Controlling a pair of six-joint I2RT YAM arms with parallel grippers.
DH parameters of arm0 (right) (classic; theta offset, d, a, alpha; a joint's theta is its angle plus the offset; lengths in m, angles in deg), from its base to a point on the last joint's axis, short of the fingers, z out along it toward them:
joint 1: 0 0.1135 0.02 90
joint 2: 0 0 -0.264 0
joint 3: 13.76 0 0.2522 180
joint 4: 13.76 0 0.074 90
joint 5: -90 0 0 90
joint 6: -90 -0.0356 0 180
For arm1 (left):
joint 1: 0 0.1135 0.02 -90
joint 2: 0 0 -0.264 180
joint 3: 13.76 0 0.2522 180
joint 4: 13.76 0 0.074 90
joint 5: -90 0 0 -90
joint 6: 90 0.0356 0 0
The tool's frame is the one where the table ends.
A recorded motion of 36 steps. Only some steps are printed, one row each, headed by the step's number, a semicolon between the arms.
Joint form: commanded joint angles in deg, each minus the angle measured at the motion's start. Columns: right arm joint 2, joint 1, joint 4, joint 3, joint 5, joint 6; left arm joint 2, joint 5, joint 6, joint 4, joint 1, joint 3.
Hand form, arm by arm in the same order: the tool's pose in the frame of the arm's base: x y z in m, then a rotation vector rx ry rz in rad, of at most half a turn. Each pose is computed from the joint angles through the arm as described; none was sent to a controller.
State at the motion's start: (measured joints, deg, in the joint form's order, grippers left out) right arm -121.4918 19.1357 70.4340 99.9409 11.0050 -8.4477; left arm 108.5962 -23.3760 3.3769 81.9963 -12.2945 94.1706
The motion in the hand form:
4: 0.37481 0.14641 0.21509 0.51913 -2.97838 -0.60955; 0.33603 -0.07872 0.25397 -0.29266 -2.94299 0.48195
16: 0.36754 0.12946 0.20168 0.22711 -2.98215 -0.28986; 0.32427 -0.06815 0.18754 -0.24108 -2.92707 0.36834
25: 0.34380 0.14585 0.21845 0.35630 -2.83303 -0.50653; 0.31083 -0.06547 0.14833 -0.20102 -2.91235 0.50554
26: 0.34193 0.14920 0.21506 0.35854 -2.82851 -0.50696; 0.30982 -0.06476 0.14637 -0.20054 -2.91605 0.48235
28: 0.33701 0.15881 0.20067 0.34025 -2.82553 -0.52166; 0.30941 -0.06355 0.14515 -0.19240 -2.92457 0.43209
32: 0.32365 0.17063 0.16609 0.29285 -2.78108 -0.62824; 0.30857 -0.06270 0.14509 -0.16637 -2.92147 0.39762
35: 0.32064 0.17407 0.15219 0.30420 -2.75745 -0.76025; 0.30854 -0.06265 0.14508 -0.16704 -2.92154 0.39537
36: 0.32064 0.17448 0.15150 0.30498 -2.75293 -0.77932; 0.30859 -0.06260 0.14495 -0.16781 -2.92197 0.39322
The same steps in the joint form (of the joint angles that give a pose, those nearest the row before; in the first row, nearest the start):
4: 2.01 0.22 0.42 0.90 12.02 8.77; 0.28 4.22 -2.12 0.46 1.05 0.39
16: 2.19 -0.87 3.17 -2.08 1.60 -0.55; 0.39 8.24 -2.99 -12.33 2.03 -14.73
25: 4.59 1.75 9.38 -2.49 11.65 3.76; 0.41 2.93 -3.56 -22.60 2.64 -24.44
26: 4.59 2.32 8.61 -3.28 11.82 3.32; 0.39 3.82 -3.65 -22.99 2.65 -24.92
28: 4.59 3.89 4.50 -6.58 12.74 0.94; 0.39 5.75 -4.13 -23.15 2.64 -25.14
32: 4.59 5.97 -4.89 -14.95 17.90 -2.71; 0.39 6.91 -5.16 -22.64 2.65 -25.14
35: 4.59 6.25 -10.80 -18.58 22.77 -2.78; 0.39 6.99 -5.14 -22.62 2.64 -25.13
36: 4.59 6.25 -11.30 -18.80 23.50 -2.78; 0.41 7.08 -5.11 -22.64 2.65 -25.14

